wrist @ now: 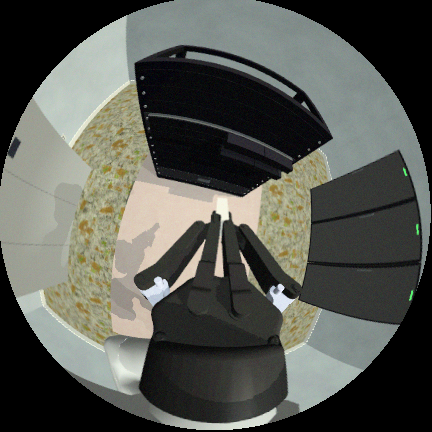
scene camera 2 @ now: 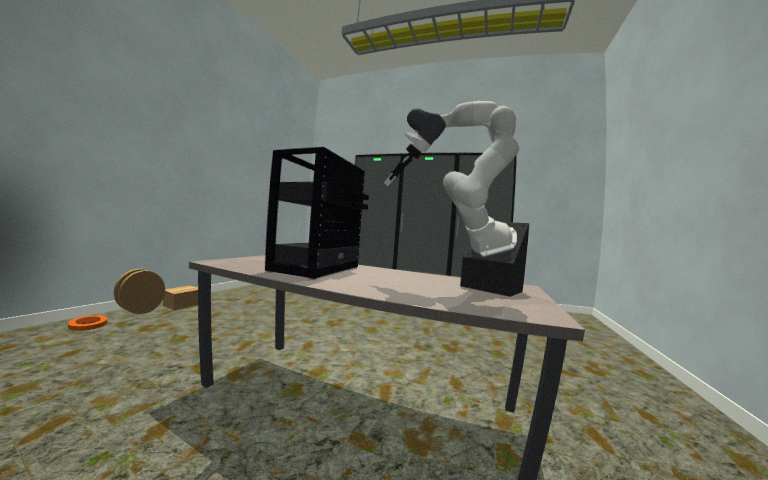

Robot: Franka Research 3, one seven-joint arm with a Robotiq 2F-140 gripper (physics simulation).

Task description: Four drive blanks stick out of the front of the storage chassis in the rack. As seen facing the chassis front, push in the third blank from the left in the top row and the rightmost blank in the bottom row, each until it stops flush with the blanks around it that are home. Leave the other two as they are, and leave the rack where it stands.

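Observation:
The black rack (scene camera 2: pixel 272 215) (wrist: pixel 142 85) stands upright on the table. The storage chassis (wrist: pixel 185 118) has a pale strip along its top front edge. Dark blanks stick out from its right part in the wrist view: a top-row pair, left blank (wrist: pixel 245 142) and right blank (wrist: pixel 278 156), above a lower pair, left blank (wrist: pixel 239 157) and right blank (wrist: pixel 267 170). In the scene view, protruding blanks (scene camera 2: pixel 365 197) show at the rack's front edge. Exact column numbers are too dark to tell. My gripper (scene camera 2: pixel 388 181) (wrist: pixel 221 205) is shut and empty, apart from the rack, in front of it, tilted downward.
The table (scene camera 2: pixel 396 275) (wrist: pixel 175 210) carries the rack and the arm's black base (scene camera 2: pixel 492 274). Dark cabinets (scene camera 2: pixel 427 220) (wrist: pixel 365 240) stand behind the table, on the wrist view's right. An orange ring (scene camera 2: pixel 74 325), a round brown object (scene camera 2: pixel 141 291) and a wooden block (scene camera 2: pixel 182 298) lie beyond the table.

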